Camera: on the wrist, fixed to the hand. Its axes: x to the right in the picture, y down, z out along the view.
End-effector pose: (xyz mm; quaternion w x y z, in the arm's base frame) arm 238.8 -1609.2 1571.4 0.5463 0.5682 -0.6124 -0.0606
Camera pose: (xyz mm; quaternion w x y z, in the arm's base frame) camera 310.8 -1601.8 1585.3 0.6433 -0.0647 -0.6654 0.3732
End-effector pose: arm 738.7 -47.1 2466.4 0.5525 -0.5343 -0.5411 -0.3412
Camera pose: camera 725.4 -109.7 2503.0 0.6705 -0.7227 0.1513 -0.0727
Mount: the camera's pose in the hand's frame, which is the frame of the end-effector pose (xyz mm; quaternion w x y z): 20.2 -33.1 -62.7 0.6995 -0.1320 0.2386 0.6605
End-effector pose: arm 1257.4 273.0 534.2 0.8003 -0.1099 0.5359 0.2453
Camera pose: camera 1230.1 222.7 487.7 0.2554 0.1129 0.6061 0.7448
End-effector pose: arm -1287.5 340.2 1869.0 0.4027 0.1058 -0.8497 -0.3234
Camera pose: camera -1256.2 276.8 1889.7 0.7121 -0.4632 -0.5255 -0.0472
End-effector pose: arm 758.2 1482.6 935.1 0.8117 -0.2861 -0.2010 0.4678
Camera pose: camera 826.5 1469.7 910.5 0.2690 -0.5517 0.1803 0.7686
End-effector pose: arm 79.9 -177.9 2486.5 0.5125 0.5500 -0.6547 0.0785
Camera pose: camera 145.7 -161.7 2515.5 0.5355 -0.1341 -0.7094 0.4383
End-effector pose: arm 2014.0 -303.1 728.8 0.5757 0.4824 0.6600 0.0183
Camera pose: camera 1947.5 -274.2 715.7 0.2968 0.6930 0.2780 0.5953
